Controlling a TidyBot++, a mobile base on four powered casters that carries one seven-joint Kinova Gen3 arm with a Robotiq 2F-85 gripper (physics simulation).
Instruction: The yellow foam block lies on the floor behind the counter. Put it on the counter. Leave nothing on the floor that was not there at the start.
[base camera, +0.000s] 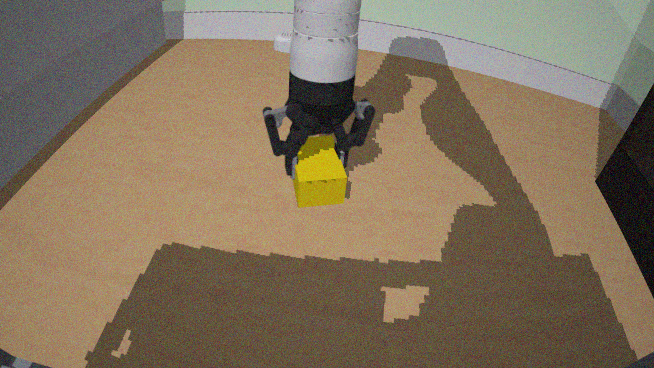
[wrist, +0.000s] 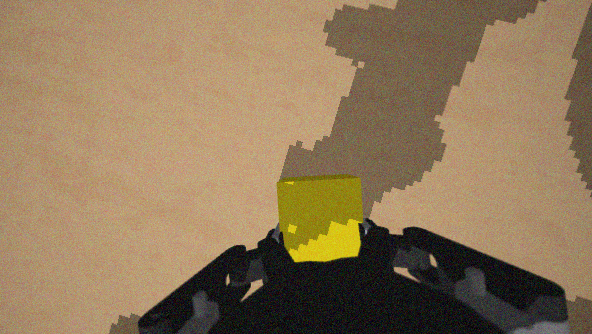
Labels:
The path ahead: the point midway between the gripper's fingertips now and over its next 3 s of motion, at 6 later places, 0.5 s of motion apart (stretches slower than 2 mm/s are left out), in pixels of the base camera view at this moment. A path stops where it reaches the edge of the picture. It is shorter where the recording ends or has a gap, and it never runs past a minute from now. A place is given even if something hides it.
The gripper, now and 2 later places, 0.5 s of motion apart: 315, 172; 323, 46; 325, 25

